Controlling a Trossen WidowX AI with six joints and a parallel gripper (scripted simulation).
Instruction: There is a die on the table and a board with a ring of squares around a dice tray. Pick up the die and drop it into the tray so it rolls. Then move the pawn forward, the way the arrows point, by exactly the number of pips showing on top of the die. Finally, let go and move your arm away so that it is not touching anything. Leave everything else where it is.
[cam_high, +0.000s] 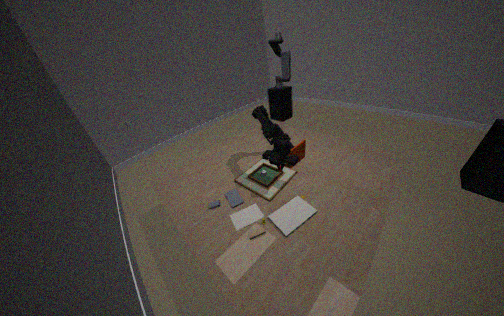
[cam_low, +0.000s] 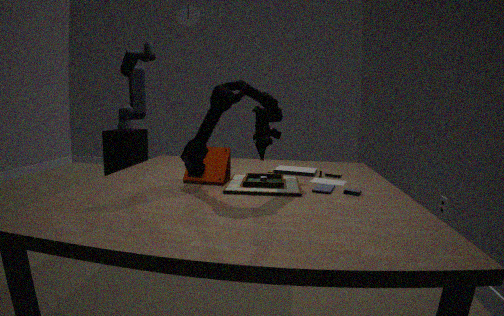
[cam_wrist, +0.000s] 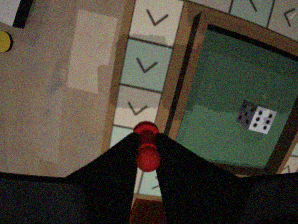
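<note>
Right now the green dice tray is 10 cm to the right of my gripper tip, 9 cm below it and 3 cm ahead of it. The rest, counted from my gripper tip: white die: 12 cm to the right, 7 cm below, 3 cm ahead; red pawn: 1 cm above.
</note>
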